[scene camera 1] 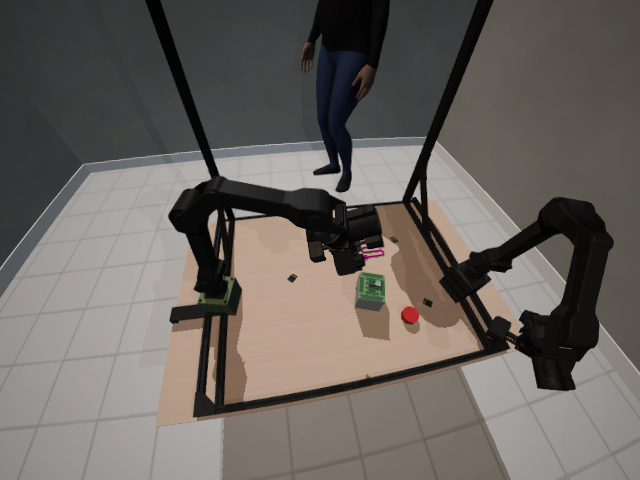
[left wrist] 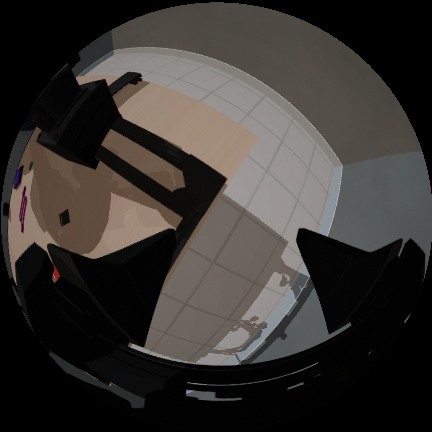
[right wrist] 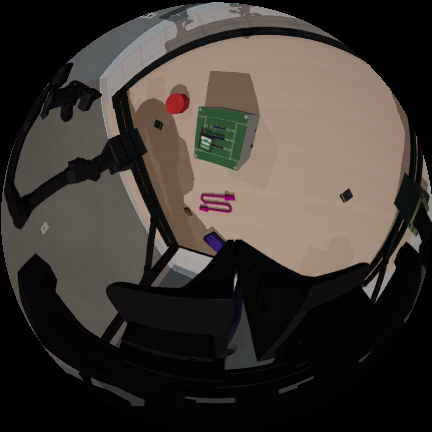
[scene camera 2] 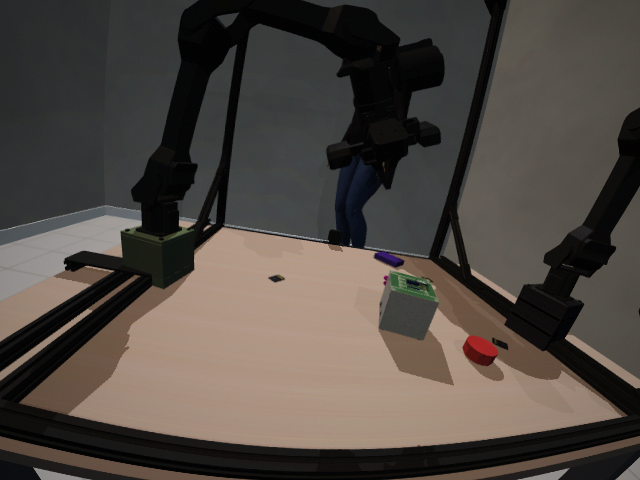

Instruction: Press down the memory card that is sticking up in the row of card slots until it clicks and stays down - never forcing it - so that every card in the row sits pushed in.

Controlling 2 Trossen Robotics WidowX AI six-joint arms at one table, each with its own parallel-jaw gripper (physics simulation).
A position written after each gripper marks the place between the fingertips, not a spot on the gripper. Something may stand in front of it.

The left gripper (scene camera 1: 518, 349) is open, holding nothing. The right gripper (scene camera 2: 387, 188) is shut, with nothing in its grasp. A red round button (scene camera 2: 479, 350) rests on the table.
The left gripper is seen too in the left wrist view (left wrist: 239, 235) and in the right wrist view (right wrist: 94, 91). The right gripper shows as well in scene camera 1 (scene camera 1: 352, 249) and in the right wrist view (right wrist: 233, 245).
